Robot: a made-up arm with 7 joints.
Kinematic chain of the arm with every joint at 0, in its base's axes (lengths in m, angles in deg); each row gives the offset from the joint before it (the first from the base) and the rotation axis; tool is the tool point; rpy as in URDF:
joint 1: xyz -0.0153 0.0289 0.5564 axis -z
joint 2: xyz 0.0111 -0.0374 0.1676 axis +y
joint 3: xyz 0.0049 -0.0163 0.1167 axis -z
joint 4: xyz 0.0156 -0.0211 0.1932 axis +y
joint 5: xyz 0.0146 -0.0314 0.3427 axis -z
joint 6: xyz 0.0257 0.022 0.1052 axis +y
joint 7: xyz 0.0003 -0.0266 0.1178 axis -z
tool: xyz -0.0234 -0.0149 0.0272 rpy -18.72 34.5 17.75
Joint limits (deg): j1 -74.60..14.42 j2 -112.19..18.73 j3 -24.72..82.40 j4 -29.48..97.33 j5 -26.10..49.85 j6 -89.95..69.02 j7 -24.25..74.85
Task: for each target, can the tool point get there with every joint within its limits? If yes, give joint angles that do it. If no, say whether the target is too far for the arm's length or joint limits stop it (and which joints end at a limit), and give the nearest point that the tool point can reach.
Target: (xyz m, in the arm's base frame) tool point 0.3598 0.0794 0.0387
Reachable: no: joint limits stop it (at a limit: joint 2, joint 4, joint 6, joint 7) | nearest point 0.4974 0.0979 0.6295 | short by 0.607 m
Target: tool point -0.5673 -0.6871 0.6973
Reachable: yes | joints -43.36 -99.09 1.12 6.90 32.24 9.24 -5.69
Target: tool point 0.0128 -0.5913 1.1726
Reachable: yes | joints -54.16 -80.34 41.18 69.57 15.87 -47.13 62.90
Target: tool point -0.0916 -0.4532 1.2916
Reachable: yes | joints -13.50 -36.29 59.64 69.68 8.77 -68.06 2.59
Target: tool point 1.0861 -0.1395 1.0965
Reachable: no: too far | nearest point 0.7183 -0.0833 1.0639 | short by 0.373 m
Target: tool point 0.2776 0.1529 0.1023
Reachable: no: joint limits stop it (at a limit: joint 2, joint 4, joint 6, joint 7) | nearest point 0.4589 0.2296 0.6302 | short by 0.563 m
